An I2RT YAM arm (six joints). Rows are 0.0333 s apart.
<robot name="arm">
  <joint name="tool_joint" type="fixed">
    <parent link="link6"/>
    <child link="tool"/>
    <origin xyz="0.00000 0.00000 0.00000" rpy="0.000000 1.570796 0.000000"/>
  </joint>
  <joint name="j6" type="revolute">
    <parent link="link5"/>
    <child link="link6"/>
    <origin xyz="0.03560 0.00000 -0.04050"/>
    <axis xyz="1 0 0"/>
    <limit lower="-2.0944" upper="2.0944"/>
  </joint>
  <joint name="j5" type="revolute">
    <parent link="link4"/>
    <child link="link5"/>
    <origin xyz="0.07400 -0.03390 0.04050"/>
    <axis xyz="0 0 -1"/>
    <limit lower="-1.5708" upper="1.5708"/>
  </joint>
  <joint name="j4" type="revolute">
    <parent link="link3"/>
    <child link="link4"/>
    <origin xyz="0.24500 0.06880 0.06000"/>
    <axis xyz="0 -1 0"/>
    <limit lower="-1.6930" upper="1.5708"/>
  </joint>
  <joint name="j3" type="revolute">
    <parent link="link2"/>
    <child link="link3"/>
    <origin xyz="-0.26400 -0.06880 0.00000"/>
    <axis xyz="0 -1 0"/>
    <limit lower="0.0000" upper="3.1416"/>
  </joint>
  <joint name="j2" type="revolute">
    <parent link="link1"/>
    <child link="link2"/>
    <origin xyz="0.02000 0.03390 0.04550"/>
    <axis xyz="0 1 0"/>
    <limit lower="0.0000" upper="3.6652"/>
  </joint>
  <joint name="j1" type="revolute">
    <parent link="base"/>
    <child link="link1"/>
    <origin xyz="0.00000 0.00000 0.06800"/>
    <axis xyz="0 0 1"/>
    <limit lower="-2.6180" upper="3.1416"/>
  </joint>
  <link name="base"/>
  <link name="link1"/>
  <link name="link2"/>
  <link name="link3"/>
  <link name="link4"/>
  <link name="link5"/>
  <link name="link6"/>
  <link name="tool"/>
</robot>
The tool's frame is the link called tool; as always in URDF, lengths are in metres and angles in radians.
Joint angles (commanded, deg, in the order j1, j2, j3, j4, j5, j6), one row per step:
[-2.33, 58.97, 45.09, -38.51, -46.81, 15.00]
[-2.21, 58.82, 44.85, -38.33, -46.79, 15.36]
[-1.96, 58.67, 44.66, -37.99, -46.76, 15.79]
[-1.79, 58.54, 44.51, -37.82, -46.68, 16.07]
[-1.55, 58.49, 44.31, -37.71, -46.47, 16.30]
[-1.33, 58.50, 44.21, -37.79, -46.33, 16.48]
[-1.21, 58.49, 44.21, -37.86, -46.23, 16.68]
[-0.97, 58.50, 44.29, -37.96, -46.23, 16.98]
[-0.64, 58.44, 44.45, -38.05, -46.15, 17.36]
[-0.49, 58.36, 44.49, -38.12, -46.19, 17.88]
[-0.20, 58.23, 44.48, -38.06, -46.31, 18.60]
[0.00, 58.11, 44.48, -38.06, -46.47, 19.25]
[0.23, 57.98, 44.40, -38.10, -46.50, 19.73]
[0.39, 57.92, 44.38, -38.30, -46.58, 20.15]
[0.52, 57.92, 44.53, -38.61, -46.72, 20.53]
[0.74, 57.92, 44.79, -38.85, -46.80, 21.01]
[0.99, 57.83, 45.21, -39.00, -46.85, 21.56]
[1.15, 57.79, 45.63, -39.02, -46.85, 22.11]
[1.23, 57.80, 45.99, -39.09, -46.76, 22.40]
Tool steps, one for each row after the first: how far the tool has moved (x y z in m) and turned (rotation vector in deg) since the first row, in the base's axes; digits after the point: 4 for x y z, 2 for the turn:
[-0.0005, 0.0004, -0.0007, 0.14, 0.17, -0.09]
[-0.0008, 0.0013, -0.0009, 0.30, 0.17, -0.09]
[-0.0011, 0.0018, -0.0012, 0.36, 0.23, -0.12]
[-0.0014, 0.0026, -0.0021, 0.29, 0.44, -0.13]
[-0.0017, 0.0033, -0.0028, 0.27, 0.76, -0.10]
[-0.0018, 0.0036, -0.0029, 0.28, 0.96, -0.15]
[-0.0019, 0.0044, -0.0026, 0.41, 1.21, -0.07]
[-0.0020, 0.0055, -0.0016, 0.51, 1.35, 0.00]
[-0.0024, 0.0061, -0.0012, 0.77, 1.67, -0.11]
[-0.0028, 0.0071, -0.0008, 1.17, 2.01, -0.13]
[-0.0032, 0.0079, -0.0003, 1.58, 2.36, -0.18]
[-0.0038, 0.0086, -0.0004, 1.80, 2.70, -0.19]
[-0.0044, 0.0092, -0.0005, 2.04, 3.16, -0.21]
[-0.0047, 0.0097, 0.0000, 2.31, 3.60, -0.20]
[-0.0048, 0.0105, 0.0012, 2.57, 3.94, -0.19]
[-0.0049, 0.0113, 0.0036, 2.84, 3.98, -0.19]
[-0.0046, 0.0119, 0.0060, 3.08, 3.94, -0.32]
[-0.0042, 0.0121, 0.0079, 3.14, 3.87, -0.45]

